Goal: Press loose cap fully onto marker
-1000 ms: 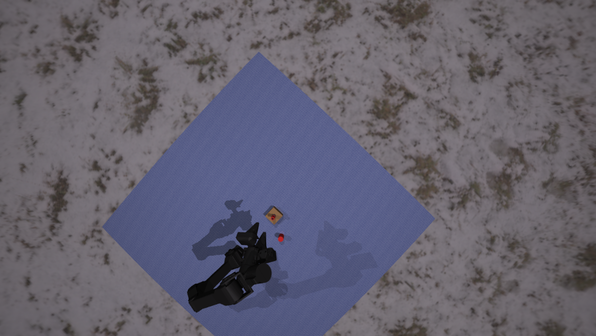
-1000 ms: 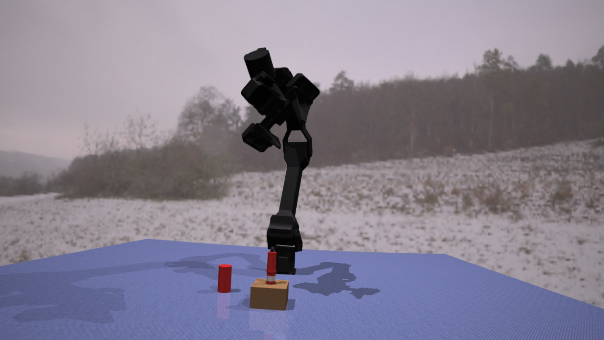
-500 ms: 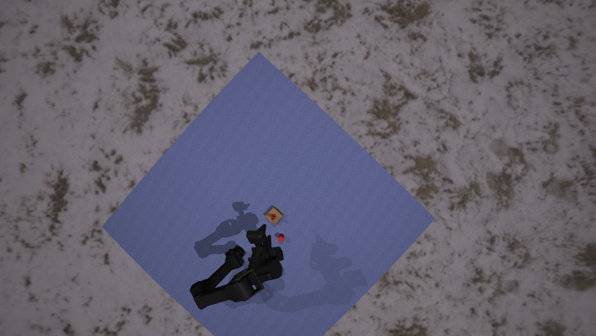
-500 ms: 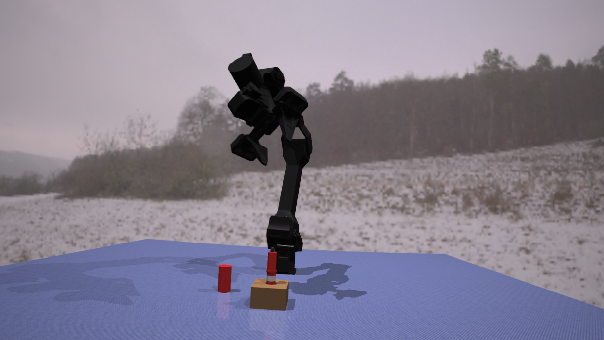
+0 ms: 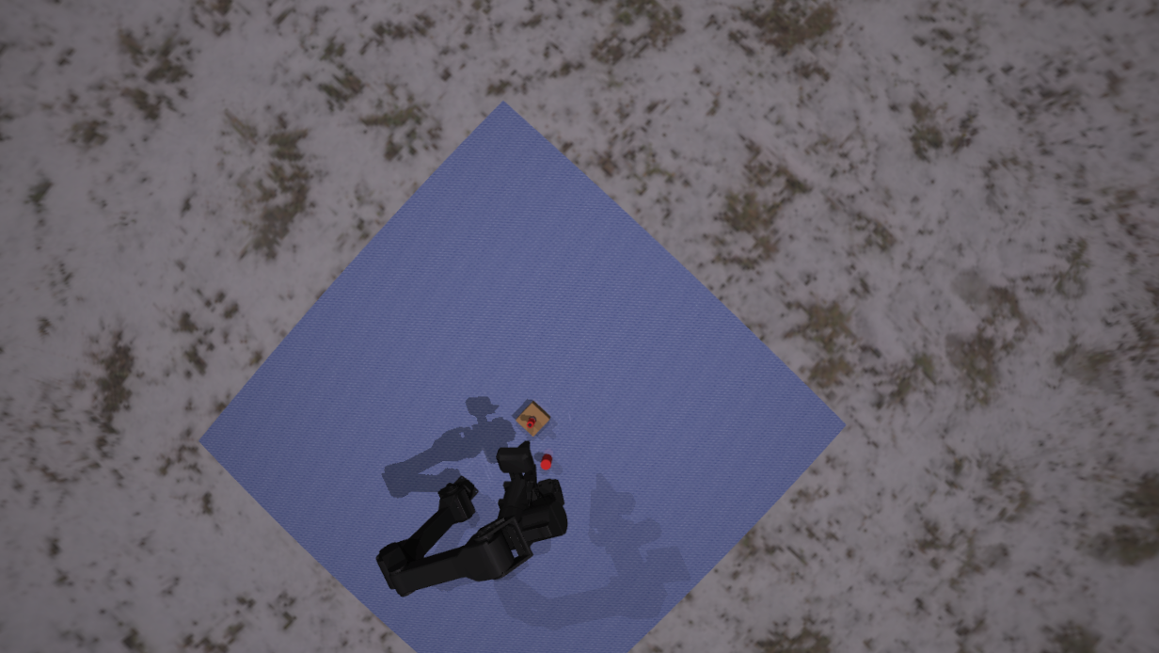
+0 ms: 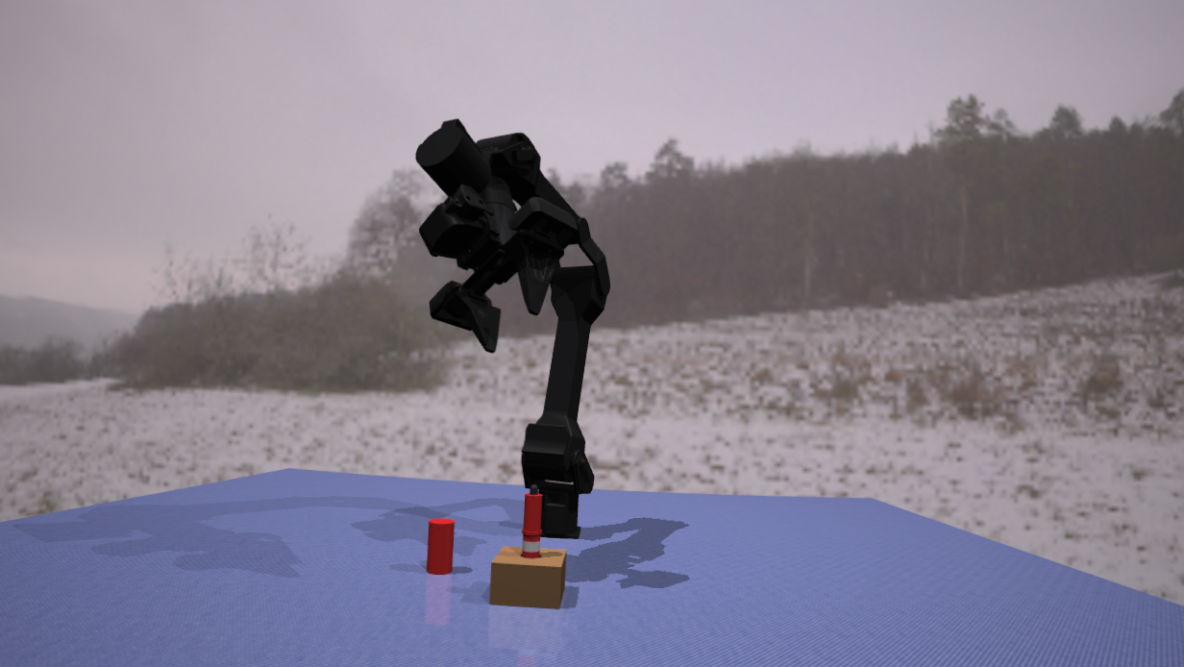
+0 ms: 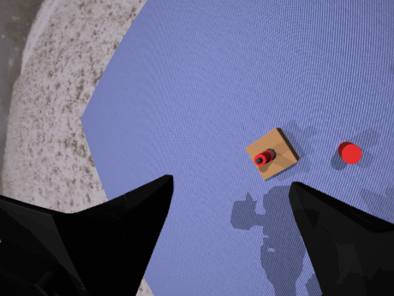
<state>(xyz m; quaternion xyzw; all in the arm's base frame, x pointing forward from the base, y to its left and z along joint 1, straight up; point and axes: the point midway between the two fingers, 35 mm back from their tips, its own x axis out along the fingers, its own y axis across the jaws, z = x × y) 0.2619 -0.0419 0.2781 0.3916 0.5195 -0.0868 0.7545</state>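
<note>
Now: gripper tip 220 mm above the red cap, 70 mm to the left of it and 50 mm past it. From my gripper tip the other things lie so: holder block (230 mm below, 30 mm to the left, 10 mm ahead).
</note>
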